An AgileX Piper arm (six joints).
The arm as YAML. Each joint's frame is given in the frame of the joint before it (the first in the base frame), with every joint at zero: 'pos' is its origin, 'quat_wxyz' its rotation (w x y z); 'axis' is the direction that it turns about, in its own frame. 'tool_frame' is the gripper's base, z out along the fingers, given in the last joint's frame.
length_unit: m
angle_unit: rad
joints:
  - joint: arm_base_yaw
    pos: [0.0, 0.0, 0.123]
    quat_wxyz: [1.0, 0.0, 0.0, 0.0]
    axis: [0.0, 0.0, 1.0]
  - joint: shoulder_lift
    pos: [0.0, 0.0, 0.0]
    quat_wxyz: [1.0, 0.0, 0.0, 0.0]
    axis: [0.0, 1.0, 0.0]
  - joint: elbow
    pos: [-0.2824, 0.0, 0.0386]
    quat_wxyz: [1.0, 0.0, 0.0, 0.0]
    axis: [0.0, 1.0, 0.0]
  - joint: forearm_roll
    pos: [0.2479, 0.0, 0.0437]
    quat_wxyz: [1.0, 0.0, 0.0, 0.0]
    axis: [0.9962, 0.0, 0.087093]
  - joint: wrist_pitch
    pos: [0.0, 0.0, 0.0]
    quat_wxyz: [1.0, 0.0, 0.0, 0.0]
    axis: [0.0, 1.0, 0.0]
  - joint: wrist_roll
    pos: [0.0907, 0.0, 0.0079]
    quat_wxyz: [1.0, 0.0, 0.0, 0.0]
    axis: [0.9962, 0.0, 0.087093]
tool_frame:
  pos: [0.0, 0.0, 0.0]
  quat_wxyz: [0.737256, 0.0, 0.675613, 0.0]
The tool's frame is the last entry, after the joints.
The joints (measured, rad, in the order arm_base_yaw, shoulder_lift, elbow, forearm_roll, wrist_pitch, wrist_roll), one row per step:
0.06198 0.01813 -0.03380 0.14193 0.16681 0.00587
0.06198 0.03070 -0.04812 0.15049 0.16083 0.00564
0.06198 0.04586 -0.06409 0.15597 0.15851 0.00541
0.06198 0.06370 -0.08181 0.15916 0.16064 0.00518
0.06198 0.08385 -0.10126 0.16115 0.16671 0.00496
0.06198 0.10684 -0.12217 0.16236 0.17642 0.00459
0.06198 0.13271 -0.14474 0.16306 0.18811 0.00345
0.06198 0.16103 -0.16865 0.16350 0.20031 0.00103
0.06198 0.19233 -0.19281 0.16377 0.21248 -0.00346
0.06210 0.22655 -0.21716 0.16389 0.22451 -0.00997
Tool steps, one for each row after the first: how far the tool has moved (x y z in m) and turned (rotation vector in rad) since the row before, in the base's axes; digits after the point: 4 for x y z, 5 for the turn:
0.0005 0.0001 0.0047 0.00883 -0.00714 0.00003
0.0007 0.0001 0.0047 0.00544 -0.00278 0.00023
0.0010 0.0001 0.0048 0.00276 0.00239 0.00068
0.0012 0.0002 0.0048 0.00124 0.00678 0.00118
0.0015 0.0003 0.0048 -0.00005 0.01167 0.00170
0.0019 0.0003 0.0050 -0.00155 0.01473 0.00204
0.0023 0.0003 0.0052 -0.00317 0.01621 0.00225
0.0028 0.0004 0.0050 -0.00554 0.01869 0.00250
0.0034 0.0004 0.0048 -0.00781 0.02106 0.00295

